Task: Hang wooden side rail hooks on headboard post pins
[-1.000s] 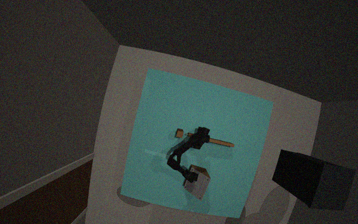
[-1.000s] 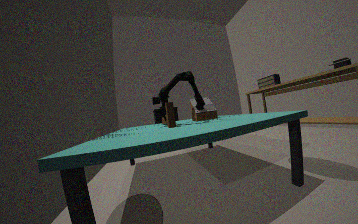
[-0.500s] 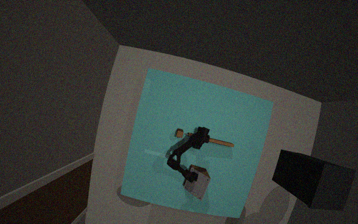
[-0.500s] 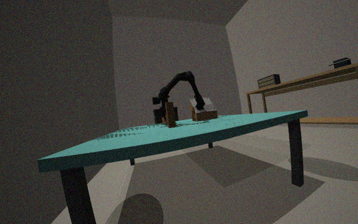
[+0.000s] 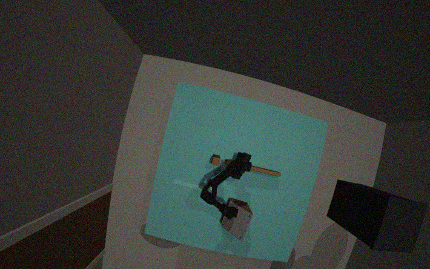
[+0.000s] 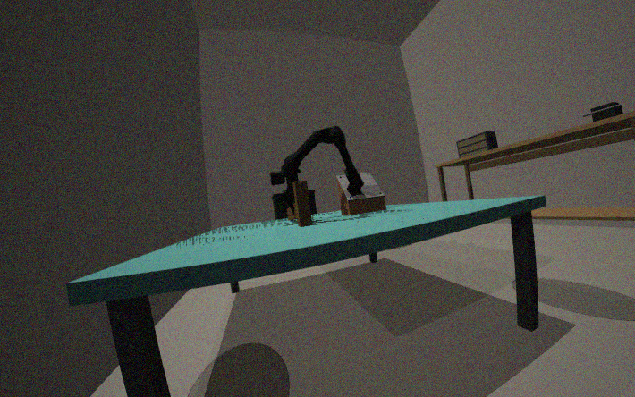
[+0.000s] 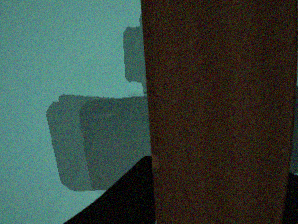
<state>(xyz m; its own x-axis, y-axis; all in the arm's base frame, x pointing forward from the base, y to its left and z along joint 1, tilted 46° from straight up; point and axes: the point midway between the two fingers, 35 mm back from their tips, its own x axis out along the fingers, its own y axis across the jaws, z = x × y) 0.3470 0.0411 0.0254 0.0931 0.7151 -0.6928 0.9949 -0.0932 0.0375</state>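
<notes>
Now: gripper tip 160 mm to the right of the headboard post and 40 mm below it.
</notes>
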